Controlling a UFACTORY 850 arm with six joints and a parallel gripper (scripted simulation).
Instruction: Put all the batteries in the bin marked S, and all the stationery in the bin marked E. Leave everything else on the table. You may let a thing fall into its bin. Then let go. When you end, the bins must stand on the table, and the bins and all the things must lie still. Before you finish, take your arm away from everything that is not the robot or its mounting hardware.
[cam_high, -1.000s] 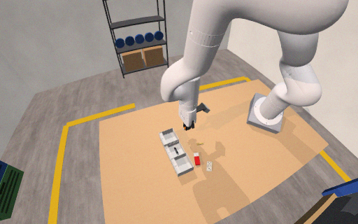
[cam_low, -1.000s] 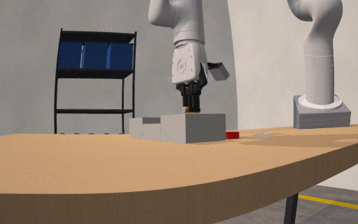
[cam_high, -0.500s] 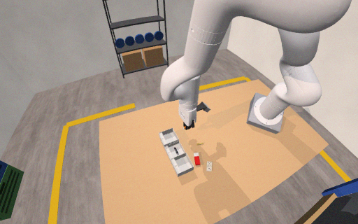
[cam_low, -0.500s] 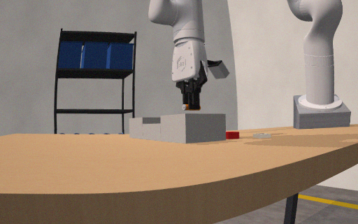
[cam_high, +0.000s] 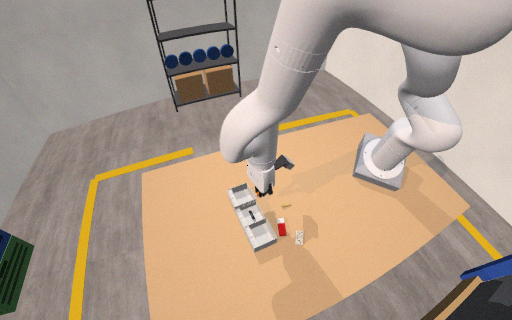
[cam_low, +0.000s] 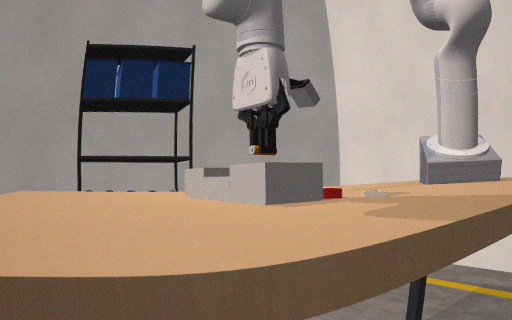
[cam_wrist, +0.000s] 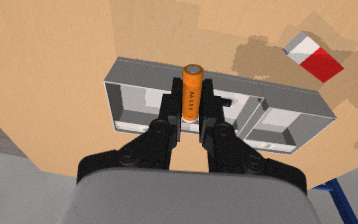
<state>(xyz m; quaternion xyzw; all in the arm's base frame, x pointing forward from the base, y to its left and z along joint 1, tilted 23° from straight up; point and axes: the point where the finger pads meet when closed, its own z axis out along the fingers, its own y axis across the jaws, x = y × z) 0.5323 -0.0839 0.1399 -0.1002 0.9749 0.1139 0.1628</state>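
Now: the bin 6 cm ahead of my hand, 5 cm to the left of it and 7 cm below it. The rest, counted from my hand: brass bolt (8 cm behind, 5 cm to the left, 8 cm below); then black battery (5 cm ahead, 5 cm to the left, 8 cm below); then orange battery (2 cm below).
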